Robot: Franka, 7 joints.
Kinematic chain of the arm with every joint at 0, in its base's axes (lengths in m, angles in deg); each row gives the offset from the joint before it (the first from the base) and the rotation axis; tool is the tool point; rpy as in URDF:
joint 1: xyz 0 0 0.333 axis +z
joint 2: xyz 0 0 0 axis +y
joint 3: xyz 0 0 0.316 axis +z
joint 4: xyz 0.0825 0 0 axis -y
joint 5: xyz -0.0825 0 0.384 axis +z
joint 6: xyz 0 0 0 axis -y
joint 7: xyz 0.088 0 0 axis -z
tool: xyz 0 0 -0.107 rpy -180 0 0
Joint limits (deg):
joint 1: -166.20..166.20
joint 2: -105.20..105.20
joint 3: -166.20..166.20
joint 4: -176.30..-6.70
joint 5: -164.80..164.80
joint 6: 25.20..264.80
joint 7: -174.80..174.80
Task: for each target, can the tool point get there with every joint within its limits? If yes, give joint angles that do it. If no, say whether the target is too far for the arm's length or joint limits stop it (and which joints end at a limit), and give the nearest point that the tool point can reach.
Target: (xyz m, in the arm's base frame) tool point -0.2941 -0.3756 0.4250
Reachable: yes | joints 113.63 26.56 116.07 -137.81 -105.96 155.39 -127.05
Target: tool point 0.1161 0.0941 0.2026
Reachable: yes | joints -58.97 -21.37 112.28 -163.41 2.57 72.03 123.11
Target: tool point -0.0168 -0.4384 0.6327
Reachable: yes | joints -8.21 41.78 -94.30 -106.52 106.04 237.41 143.95
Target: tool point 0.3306 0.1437 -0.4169
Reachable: no: joint limits stop it (at a limit: joint 2) | nearest point 0.3233 0.1405 -0.3562 | short by 0.061 m
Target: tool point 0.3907 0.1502 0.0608
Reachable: yes | joints -48.59 60.38 52.51 -143.82 5.60 167.63 98.58
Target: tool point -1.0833 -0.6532 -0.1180
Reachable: no: too far | nearest point -0.6920 -0.4173 0.0449 | short by 0.485 m
